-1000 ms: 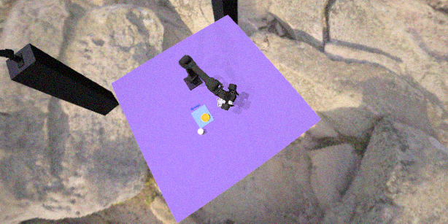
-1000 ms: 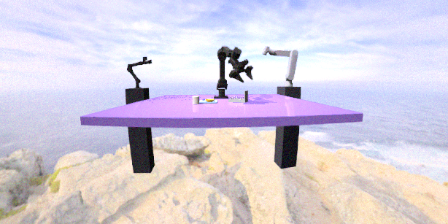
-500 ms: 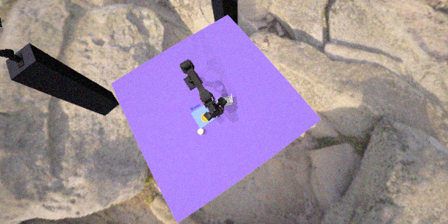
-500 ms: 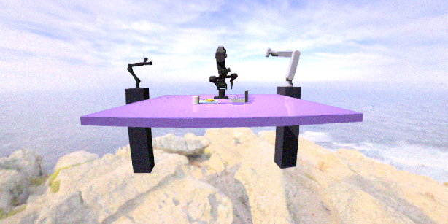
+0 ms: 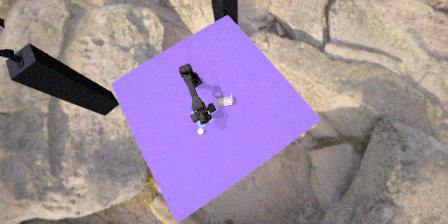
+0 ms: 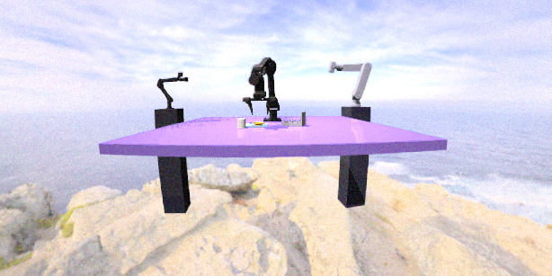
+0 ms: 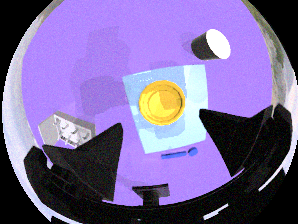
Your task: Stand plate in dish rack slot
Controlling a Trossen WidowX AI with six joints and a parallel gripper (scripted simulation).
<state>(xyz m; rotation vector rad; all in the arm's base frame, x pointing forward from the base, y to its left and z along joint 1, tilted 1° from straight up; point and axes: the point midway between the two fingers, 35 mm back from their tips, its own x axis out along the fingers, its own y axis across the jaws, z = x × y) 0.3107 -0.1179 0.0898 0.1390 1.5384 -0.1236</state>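
The yellow plate is 10 mm to the right of my gripper tip and 50 mm below it. The rest, counted from my gripper tip: white cup 70 mm ahead, 100 mm to the right, 40 mm below; then light blue mat 30 mm behind, 20 mm to the right, 60 mm below; then grey dish rack 190 mm to the left, 40 mm below.
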